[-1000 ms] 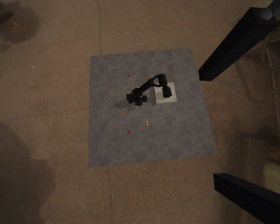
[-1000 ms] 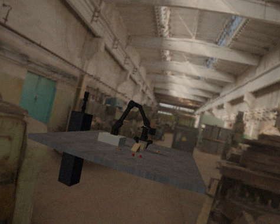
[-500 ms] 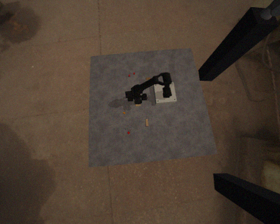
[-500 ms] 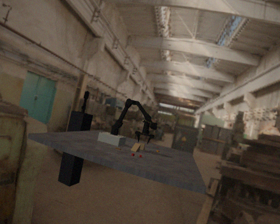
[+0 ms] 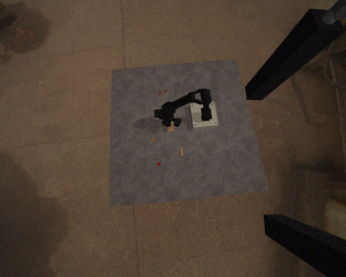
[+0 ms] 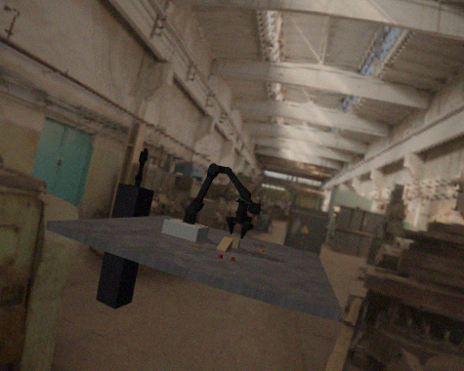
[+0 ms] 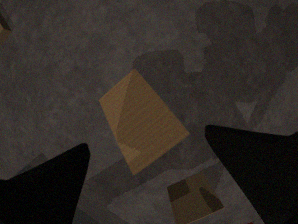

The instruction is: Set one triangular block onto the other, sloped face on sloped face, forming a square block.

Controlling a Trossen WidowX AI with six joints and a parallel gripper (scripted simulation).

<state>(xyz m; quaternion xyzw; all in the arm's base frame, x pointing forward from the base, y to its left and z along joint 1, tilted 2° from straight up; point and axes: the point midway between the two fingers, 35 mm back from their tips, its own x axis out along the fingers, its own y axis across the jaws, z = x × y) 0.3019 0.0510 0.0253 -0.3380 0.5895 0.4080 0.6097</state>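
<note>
My gripper tip is now 5 cm above the tan triangular block. Also, from my gripper tip: orange bit 14 cm ahead, 13 cm to the left, 6 cm below.
</note>
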